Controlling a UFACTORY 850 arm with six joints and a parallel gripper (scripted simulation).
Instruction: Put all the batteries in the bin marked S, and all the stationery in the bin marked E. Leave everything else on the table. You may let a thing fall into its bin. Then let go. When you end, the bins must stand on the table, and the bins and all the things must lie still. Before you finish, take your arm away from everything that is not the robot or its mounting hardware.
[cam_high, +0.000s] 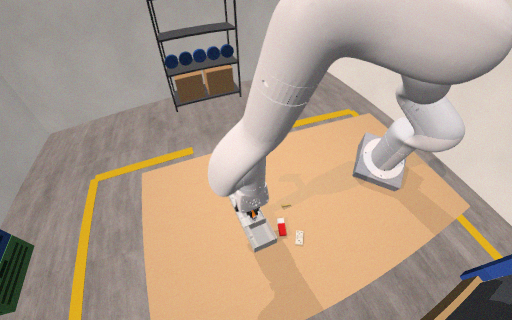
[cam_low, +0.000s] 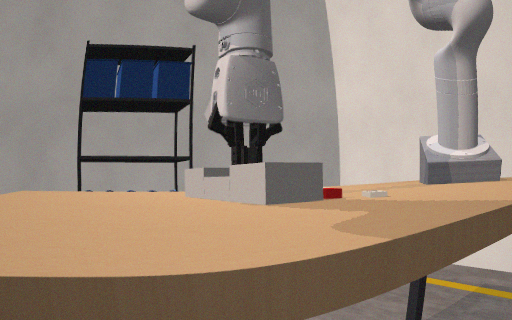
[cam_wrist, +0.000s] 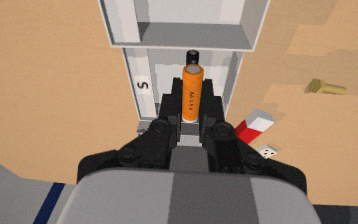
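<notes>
The bin is 1 cm ahead of my hand and 3 cm below it. Also, from my hand: black battery (4 cm below); then eraser (8 cm behind, 7 cm to the left, 5 cm below); then orange battery (2 cm below).
</notes>
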